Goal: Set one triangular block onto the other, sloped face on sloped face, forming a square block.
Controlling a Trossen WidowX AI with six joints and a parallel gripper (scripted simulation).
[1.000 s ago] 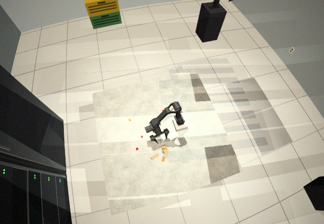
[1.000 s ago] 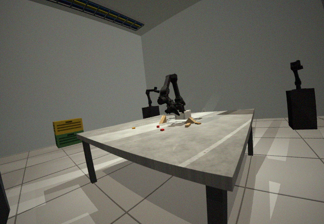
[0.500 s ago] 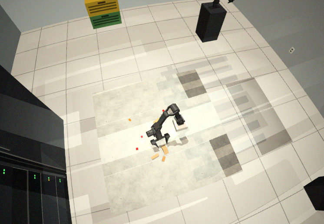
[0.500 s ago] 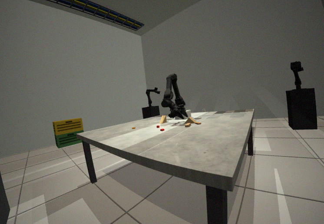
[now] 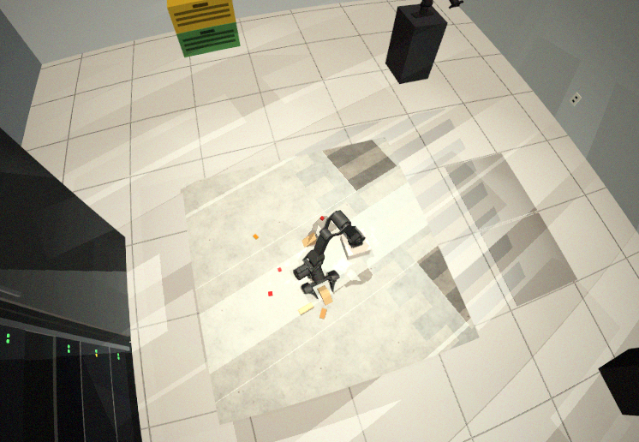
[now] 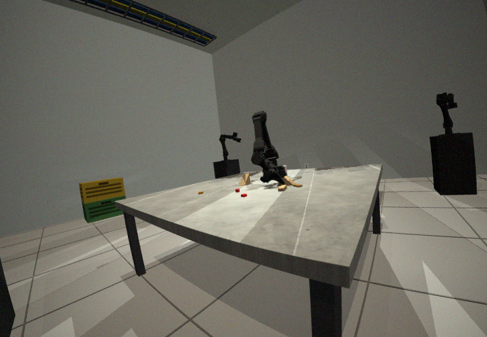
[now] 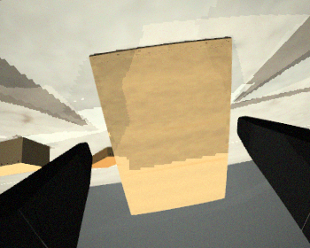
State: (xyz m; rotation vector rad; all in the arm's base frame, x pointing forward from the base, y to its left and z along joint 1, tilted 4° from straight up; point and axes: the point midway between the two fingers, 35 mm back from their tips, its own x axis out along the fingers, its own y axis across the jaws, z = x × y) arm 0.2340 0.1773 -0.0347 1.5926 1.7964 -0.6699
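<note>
My gripper tip is 110 mm short of the flat tan slab, 30 mm to the right of it and 10 mm above it. Round my gripper tip: orange cube 420 mm to the right, 250 mm ahead, 10 mm below; then triangular block 10 mm above.
</note>
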